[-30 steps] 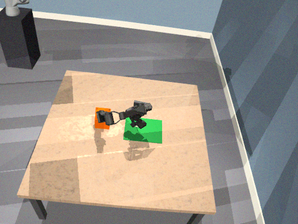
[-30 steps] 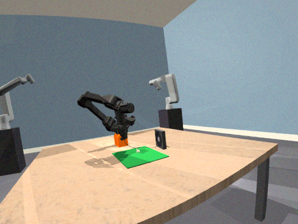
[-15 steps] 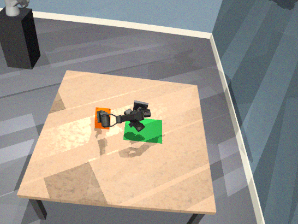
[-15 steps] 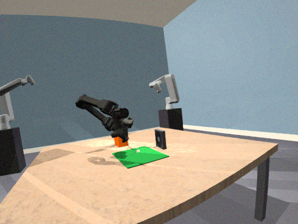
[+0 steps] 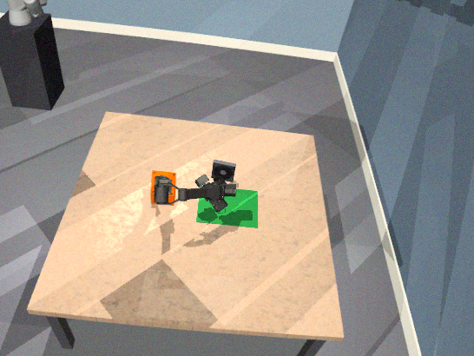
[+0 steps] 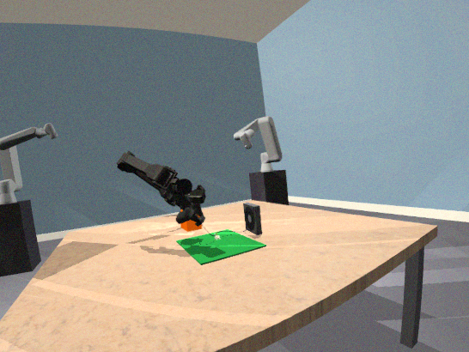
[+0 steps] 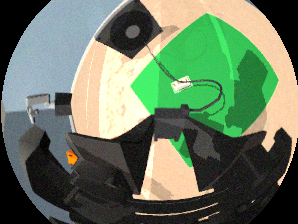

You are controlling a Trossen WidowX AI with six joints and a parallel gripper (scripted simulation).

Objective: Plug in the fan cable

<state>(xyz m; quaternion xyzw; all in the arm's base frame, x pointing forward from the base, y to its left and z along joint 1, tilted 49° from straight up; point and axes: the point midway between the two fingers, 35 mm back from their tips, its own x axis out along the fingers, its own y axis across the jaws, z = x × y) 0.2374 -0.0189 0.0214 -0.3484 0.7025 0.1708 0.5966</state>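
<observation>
The green board lies 10 cm ahead of my gripper tip, 1 cm to the left of it and 9 cm below it. From my gripper tip the other things lie so: black fan 6 cm ahead, 19 cm to the left, 2 cm below; then dark cable plug 1 cm behind, 1 cm to the right.
</observation>
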